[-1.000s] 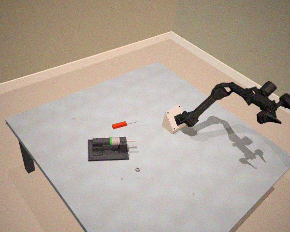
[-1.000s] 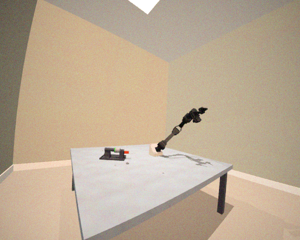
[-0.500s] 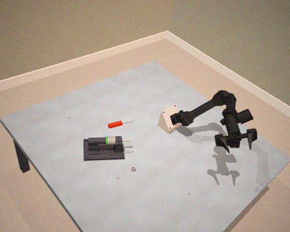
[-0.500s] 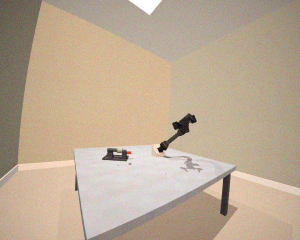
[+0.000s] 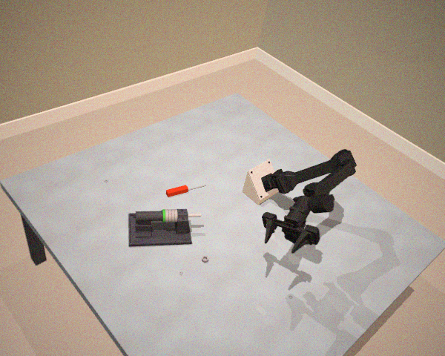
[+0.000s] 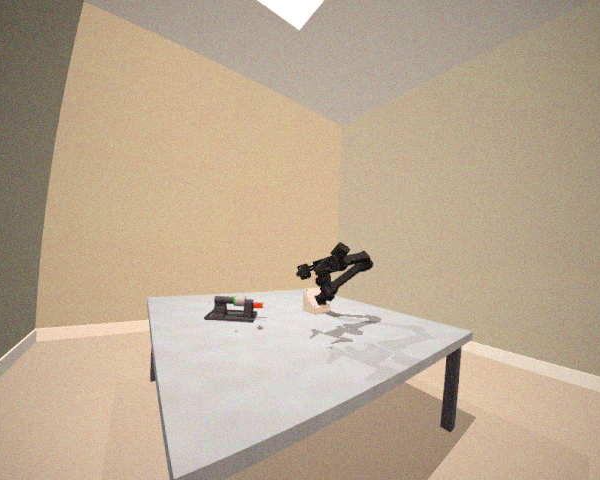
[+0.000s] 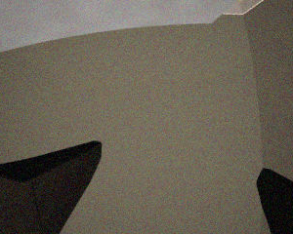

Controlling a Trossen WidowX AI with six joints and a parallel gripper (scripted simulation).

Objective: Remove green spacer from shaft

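The thin grey shaft is 40 cm to the right of my gripper tip, 19 cm below it and 7 cm ahead of it. Also, from my gripper tip: green spacer 43 cm to the right, 19 cm below, 11 cm ahead.
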